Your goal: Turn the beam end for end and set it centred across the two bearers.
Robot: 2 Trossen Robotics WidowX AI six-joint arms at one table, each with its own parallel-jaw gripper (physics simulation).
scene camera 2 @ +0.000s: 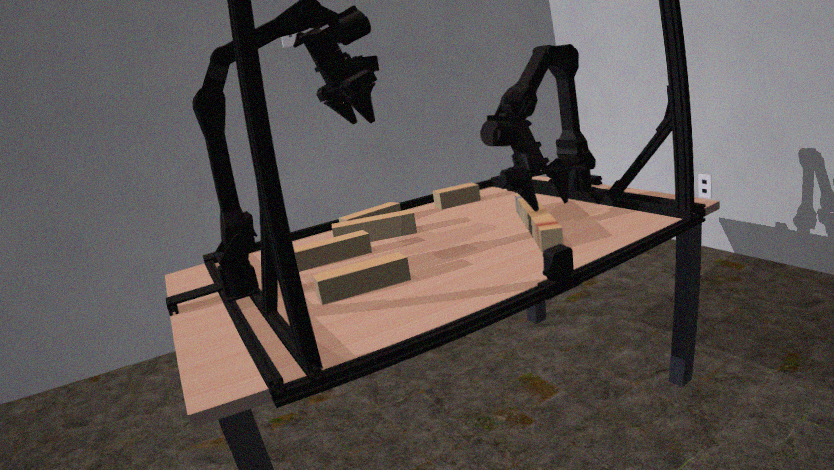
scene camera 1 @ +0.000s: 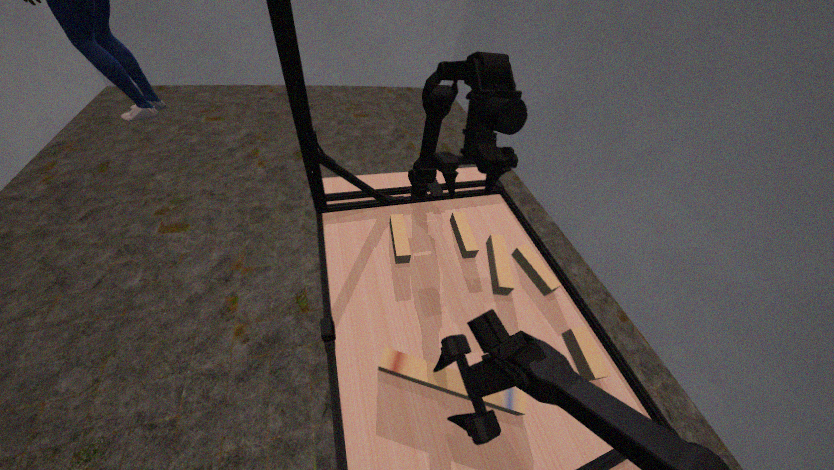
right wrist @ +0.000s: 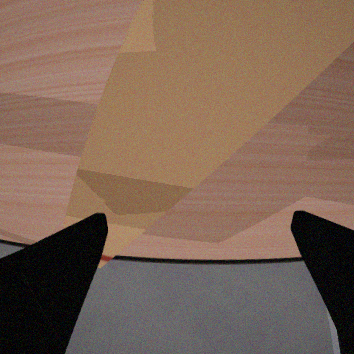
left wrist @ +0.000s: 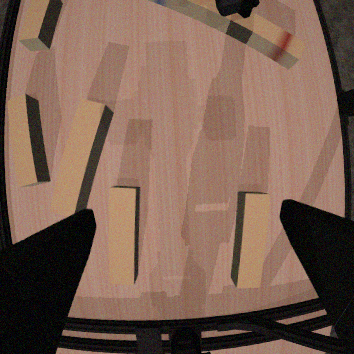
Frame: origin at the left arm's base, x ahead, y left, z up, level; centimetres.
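Seen in the pictures: left gripper, fingertip midpoint: [scene camera 2: 363, 122] [scene camera 1: 469, 196] [left wrist: 189, 214]; right gripper, fingertip midpoint: [scene camera 2: 552, 206] [scene camera 1: 441, 393] [right wrist: 201, 222]; left arm's base at its link origin: [scene camera 2: 240, 293] [scene camera 1: 418, 192] [left wrist: 184, 338]; right arm's base at its link origin: [scene camera 2: 580, 189].
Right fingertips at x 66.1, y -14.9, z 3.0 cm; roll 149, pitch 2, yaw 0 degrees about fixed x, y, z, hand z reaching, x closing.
Offsets run from my right fingertips to a thing's top centre. "*": to the spot under its first point.
The long beam {dy +3.7, dx -1.9, dz -0.5 cm} [scene camera 1: 417, 371] [scene camera 2: 532, 225] [left wrist: 265, 37] [right wrist: 200, 100] lies flat, its red band toward the left and its blue band toward the right in scene camera 1. Two roughly parallel blocks look like the bearers: one {dy +2.2, dx -45.3, dz -0.5 cm} [scene camera 1: 401, 239] [scene camera 2: 364, 281] [left wrist: 254, 240] and the other {dy +24.4, dx -42.9, dz -0.5 cm} [scene camera 1: 465, 234] [scene camera 2: 333, 251] [left wrist: 123, 235], apart, with nothing on them. My right gripper [scene camera 1: 443, 393] [scene camera 2: 549, 205] [right wrist: 201, 222] is open and empty, just above the beam. My left gripper [scene camera 1: 471, 192] [scene camera 2: 363, 121] [left wrist: 189, 214] is open and empty, high above the bearers' end of the table.
Three other blocks lie beyond the bearers: one {dy +31.2, dx -29.2, dz +0.1 cm} [scene camera 1: 503, 265] [scene camera 2: 376, 226] [left wrist: 80, 155], a slanted one {dy +42.8, dx -24.7, dz -0.5 cm} [scene camera 1: 536, 271] [left wrist: 25, 140], and one {dy +41.6, dx +2.0, dz -0.2 cm} [scene camera 1: 588, 353] [scene camera 2: 456, 196] [left wrist: 37, 22] nearer the right arm. A black frame edges the table, with an upright post {* dy -22.2, dx -62.9, dz +32.0 cm} [scene camera 1: 294, 105] [scene camera 2: 268, 163].
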